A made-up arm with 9 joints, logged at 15 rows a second.
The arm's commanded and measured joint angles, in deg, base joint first. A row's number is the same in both.
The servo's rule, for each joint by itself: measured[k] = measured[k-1] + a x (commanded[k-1-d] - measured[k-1]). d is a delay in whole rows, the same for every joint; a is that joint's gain. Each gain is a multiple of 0.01, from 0.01 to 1. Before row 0 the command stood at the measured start. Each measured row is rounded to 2 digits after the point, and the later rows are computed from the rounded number. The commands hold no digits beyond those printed.
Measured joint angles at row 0: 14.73 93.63 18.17 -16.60 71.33 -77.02 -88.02 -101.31 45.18
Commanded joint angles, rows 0 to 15: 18.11 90.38 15.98 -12.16 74.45 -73.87 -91.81 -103.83 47.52; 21.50 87.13 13.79 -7.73 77.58 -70.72 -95.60 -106.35 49.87; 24.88 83.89 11.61 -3.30 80.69 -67.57 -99.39 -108.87 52.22; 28.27 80.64 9.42 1.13 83.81 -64.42 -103.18 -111.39 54.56; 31.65 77.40 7.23 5.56 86.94 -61.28 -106.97 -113.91 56.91; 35.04 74.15 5.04 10.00 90.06 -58.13 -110.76 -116.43 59.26; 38.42 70.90 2.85 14.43 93.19 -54.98 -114.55 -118.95 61.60; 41.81 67.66 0.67 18.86 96.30 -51.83 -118.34 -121.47 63.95; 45.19 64.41 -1.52 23.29 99.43 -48.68 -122.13 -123.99 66.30; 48.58 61.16 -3.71 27.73 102.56 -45.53 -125.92 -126.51 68.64; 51.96 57.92 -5.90 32.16 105.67 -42.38 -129.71 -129.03 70.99; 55.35 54.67 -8.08 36.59 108.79 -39.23 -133.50 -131.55 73.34; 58.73 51.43 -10.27 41.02 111.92 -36.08 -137.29 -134.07 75.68; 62.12 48.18 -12.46 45.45 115.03 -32.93 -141.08 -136.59 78.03; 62.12 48.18 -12.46 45.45 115.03 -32.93 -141.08 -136.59 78.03; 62.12 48.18 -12.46 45.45 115.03 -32.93 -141.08 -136.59 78.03
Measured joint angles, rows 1 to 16: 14.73 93.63 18.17 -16.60 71.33 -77.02 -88.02 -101.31 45.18; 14.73 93.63 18.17 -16.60 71.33 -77.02 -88.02 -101.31 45.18; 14.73 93.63 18.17 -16.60 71.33 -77.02 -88.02 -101.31 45.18; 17.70 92.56 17.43 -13.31 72.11 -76.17 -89.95 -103.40 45.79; 21.04 90.77 16.19 -9.18 73.48 -74.70 -92.83 -105.85 46.85; 24.42 88.50 14.63 -4.83 75.28 -72.77 -96.18 -108.36 48.25; 27.81 85.91 12.86 -0.42 77.41 -70.52 -99.75 -110.87 49.89; 31.19 83.10 10.95 4.01 79.79 -68.03 -103.43 -113.39 51.72; 34.58 80.15 8.94 8.44 82.36 -65.36 -107.17 -115.91 53.68; 37.96 77.10 6.87 12.87 85.07 -62.56 -110.93 -118.43 55.74; 41.35 73.98 4.76 17.30 87.88 -59.66 -114.71 -120.95 57.87; 44.73 70.82 2.62 21.73 90.77 -56.70 -118.49 -123.47 60.06; 48.12 67.63 0.47 26.17 93.72 -53.68 -122.28 -125.99 62.29; 51.50 64.43 -1.70 30.60 96.71 -50.63 -126.07 -128.51 64.55; 54.89 61.21 -3.87 35.03 99.73 -47.55 -129.86 -131.03 66.84; 58.27 57.98 -6.05 39.46 102.78 -44.45 -133.65 -133.55 69.14
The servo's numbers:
d 3
a 0.88 0.33 0.34 0.74 0.25 0.27 0.51 0.83 0.26

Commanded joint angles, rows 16 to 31: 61.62 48.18 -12.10 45.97 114.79 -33.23 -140.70 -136.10 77.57; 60.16 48.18 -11.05 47.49 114.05 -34.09 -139.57 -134.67 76.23; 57.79 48.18 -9.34 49.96 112.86 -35.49 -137.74 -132.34 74.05; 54.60 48.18 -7.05 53.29 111.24 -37.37 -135.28 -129.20 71.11; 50.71 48.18 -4.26 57.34 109.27 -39.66 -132.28 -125.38 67.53; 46.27 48.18 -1.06 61.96 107.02 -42.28 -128.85 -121.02 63.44; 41.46 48.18 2.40 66.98 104.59 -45.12 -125.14 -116.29 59.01; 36.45 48.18 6.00 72.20 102.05 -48.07 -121.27 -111.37 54.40; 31.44 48.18 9.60 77.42 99.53 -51.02 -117.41 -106.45 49.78; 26.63 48.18 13.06 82.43 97.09 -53.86 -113.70 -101.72 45.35; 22.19 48.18 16.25 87.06 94.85 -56.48 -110.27 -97.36 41.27; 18.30 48.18 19.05 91.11 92.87 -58.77 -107.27 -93.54 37.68; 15.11 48.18 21.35 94.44 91.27 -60.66 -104.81 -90.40 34.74; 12.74 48.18 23.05 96.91 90.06 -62.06 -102.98 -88.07 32.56; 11.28 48.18 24.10 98.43 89.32 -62.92 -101.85 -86.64 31.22; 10.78 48.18 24.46 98.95 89.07 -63.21 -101.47 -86.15 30.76
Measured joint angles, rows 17 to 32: 61.66 54.75 -8.23 43.89 105.84 -41.34 -137.44 -136.07 71.45; 62.06 52.58 -9.67 45.04 108.14 -39.07 -139.30 -136.50 73.16; 62.11 51.13 -10.62 45.34 109.86 -37.41 -140.21 -136.57 74.43; 61.68 50.16 -11.12 45.81 111.09 -36.28 -140.46 -136.18 75.25; 60.34 49.51 -11.10 47.05 111.83 -35.69 -140.01 -134.93 75.50; 58.10 49.07 -10.50 49.20 112.09 -35.64 -138.85 -132.78 75.12; 55.02 48.78 -9.33 52.23 111.88 -36.11 -137.03 -129.81 74.08; 51.23 48.58 -7.61 56.01 111.23 -37.07 -134.61 -126.13 72.38; 46.87 48.45 -5.38 60.41 110.18 -38.48 -131.67 -121.89 70.06; 42.11 48.36 -2.73 65.27 108.78 -40.27 -128.34 -117.24 67.19; 37.13 48.30 0.24 70.40 107.10 -42.38 -124.73 -112.37 63.86; 32.12 48.26 3.42 75.59 105.21 -44.71 -121.00 -107.46 60.20; 27.29 48.23 6.70 80.65 103.18 -47.18 -117.28 -102.70 56.34; 22.80 48.21 9.95 85.39 101.10 -49.69 -113.70 -98.27 52.42; 18.84 48.20 13.04 89.62 99.04 -52.14 -110.42 -94.34 48.59; 15.56 48.19 15.87 93.19 97.10 -54.44 -107.56 -91.07 44.99
